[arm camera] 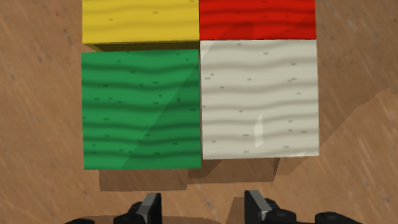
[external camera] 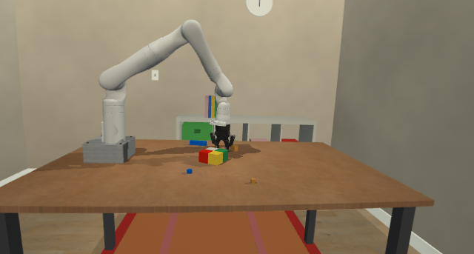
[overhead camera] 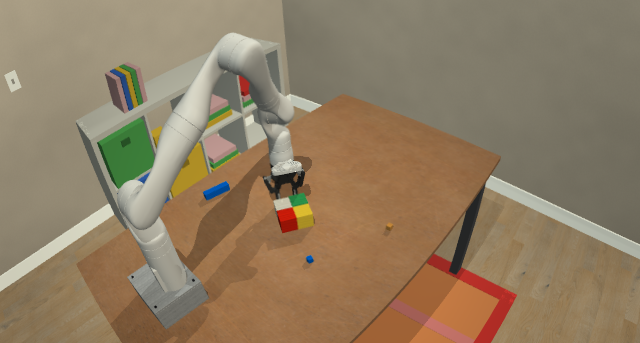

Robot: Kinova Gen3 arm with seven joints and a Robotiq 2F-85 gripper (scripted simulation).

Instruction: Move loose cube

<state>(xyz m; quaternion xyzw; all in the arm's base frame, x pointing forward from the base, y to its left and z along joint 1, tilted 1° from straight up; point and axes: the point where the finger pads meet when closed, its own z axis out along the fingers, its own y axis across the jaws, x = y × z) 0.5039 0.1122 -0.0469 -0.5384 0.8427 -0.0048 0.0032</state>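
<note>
My hand is 60 mm to the left of the green cube and 10 mm above it. Also, from my hand: red cube (70 mm behind, 90 mm to the right, 10 mm below); then white cube (50 mm behind, 40 mm to the right, 10 mm below); then yellow cube (20 mm behind, 110 mm to the right, 10 mm below).
</note>
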